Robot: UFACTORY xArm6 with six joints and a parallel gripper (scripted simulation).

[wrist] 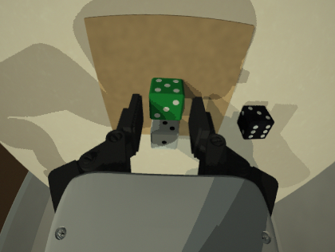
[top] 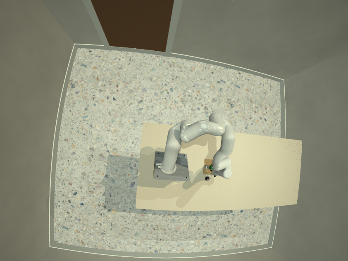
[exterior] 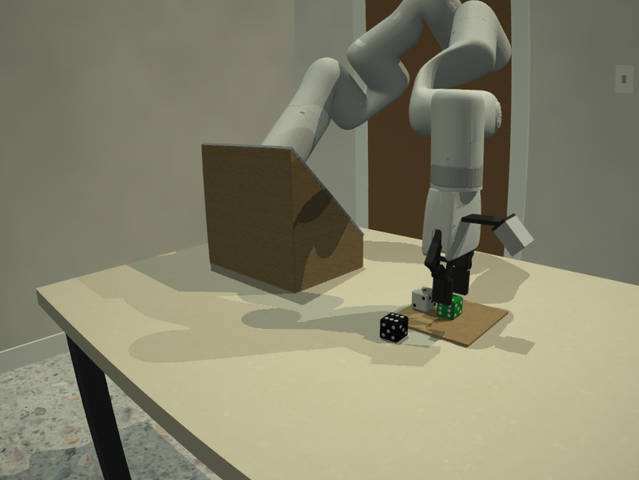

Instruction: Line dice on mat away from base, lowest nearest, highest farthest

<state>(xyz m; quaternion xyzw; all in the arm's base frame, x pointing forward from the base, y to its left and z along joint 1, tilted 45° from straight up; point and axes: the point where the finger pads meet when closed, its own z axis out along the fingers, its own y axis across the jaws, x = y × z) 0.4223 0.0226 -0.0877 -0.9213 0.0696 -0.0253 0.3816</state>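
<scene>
The green die is 30 mm below my hand. Round my hand: black die 40 mm behind, 100 mm to the right, 40 mm below; white die 50 mm behind, 10 mm to the left, 30 mm below; brown mat 50 mm below.
</scene>
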